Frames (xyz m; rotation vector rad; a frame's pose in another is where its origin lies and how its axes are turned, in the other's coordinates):
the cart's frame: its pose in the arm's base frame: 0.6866 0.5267 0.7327 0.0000 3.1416 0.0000
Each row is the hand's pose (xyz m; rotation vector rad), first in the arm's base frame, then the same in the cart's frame.
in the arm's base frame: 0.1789 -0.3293 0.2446 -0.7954 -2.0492 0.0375
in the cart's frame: 0.5077 -0.8560 0.4881 0.0322 0.9637 0.6837
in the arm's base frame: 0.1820 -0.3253 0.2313 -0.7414 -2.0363 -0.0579
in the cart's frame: 0.5046 -0.8520 0.5014 -0.0501 0.9926 0.6412
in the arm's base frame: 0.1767 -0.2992 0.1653 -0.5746 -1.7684 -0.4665
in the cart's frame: 0.5099 -0.8259 0.5674 -0.4344 1.2537 0.5350
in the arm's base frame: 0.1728 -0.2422 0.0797 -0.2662 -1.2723 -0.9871
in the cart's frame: 0.5138 -0.7689 0.6530 -1.0350 1.6095 0.2791
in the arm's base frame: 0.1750 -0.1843 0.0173 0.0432 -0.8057 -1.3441
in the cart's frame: 0.5116 -0.7110 0.7154 -1.5583 1.8232 -0.0501
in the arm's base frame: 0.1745 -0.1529 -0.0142 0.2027 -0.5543 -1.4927
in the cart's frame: 0.5121 -0.6796 0.7469 -1.8224 1.8935 -0.2475
